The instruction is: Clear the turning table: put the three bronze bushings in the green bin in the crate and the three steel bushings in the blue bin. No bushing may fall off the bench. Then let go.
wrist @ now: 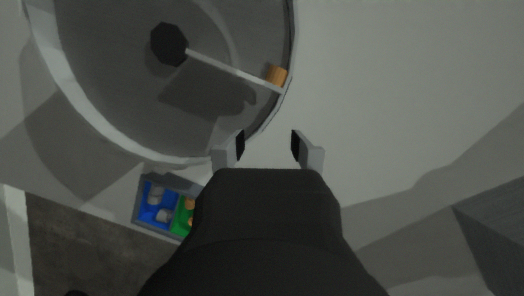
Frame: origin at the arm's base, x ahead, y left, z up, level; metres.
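Seen in the pictures: gripper, fingertip midpoint: [267, 139].
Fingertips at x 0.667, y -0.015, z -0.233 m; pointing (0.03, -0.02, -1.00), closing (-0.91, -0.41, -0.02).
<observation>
A point is followed by its place in that frame.
A bronze bushing [276, 75] @[x 0.690, y -0.091, z -0.329 m] lies on the turning table [115, 75] @[x 0.963, y 0.023, z -0.361 m] at its right side, against the thin bar and close to the rim. My gripper [267, 139] @[x 0.667, y -0.015, z -0.233 m] is open and empty, apart from the bushing, which shows above the fingertips in the view. The crate [159, 232] @[x 0.805, y 0.350, z -0.363 m] is at the lower left, partly hidden by the gripper body. Its blue bin [167, 194] @[x 0.834, y 0.274, z -0.408 m] holds two grey steel bushings [156, 194] @[x 0.845, y 0.258, z -0.378 m] [163, 215] @[x 0.816, y 0.314, z -0.381 m]. Its green bin [180, 225] @[x 0.772, y 0.345, z -0.398 m] shows parts of two bronze bushings [189, 203] @[x 0.763, y 0.243, z -0.376 m] [190, 221] @[x 0.748, y 0.308, z -0.389 m]; the rest of that bin is hidden.
A thin light bar [236, 72] @[x 0.750, y -0.070, z -0.332 m] runs from the dark hub [169, 44] @[x 0.874, y -0.066, z -0.353 m] to the raised rim of the turning table. The crate stands just outside the rim, near the bench edge. A dark grey block-like shape [495, 225] @[x 0.187, y -0.021, z -0.346 m] is at the lower right.
</observation>
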